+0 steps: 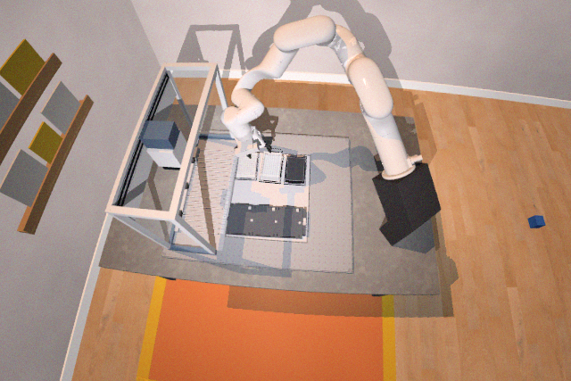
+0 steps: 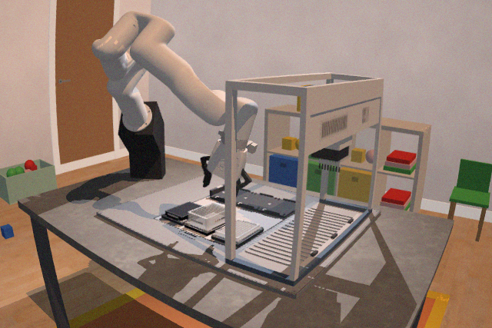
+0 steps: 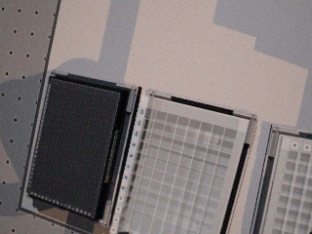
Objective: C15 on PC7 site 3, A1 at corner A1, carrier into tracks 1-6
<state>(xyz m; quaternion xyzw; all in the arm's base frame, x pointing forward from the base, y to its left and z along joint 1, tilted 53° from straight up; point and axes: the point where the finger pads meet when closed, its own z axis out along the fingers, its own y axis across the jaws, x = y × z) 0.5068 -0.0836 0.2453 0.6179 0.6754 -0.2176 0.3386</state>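
Now: the pale 96-well plate 7 cm ahead of my hand, 1 cm to the right of it and 12 cm below it. Also, from my hand: dark plate C16: 15 cm behind, 4 cm to the left, 12 cm below; white deep-well block: 4 cm behind, 2 cm to the left, 10 cm below; post: 12 cm ahead, 18 cm to the right, 11 cm above.
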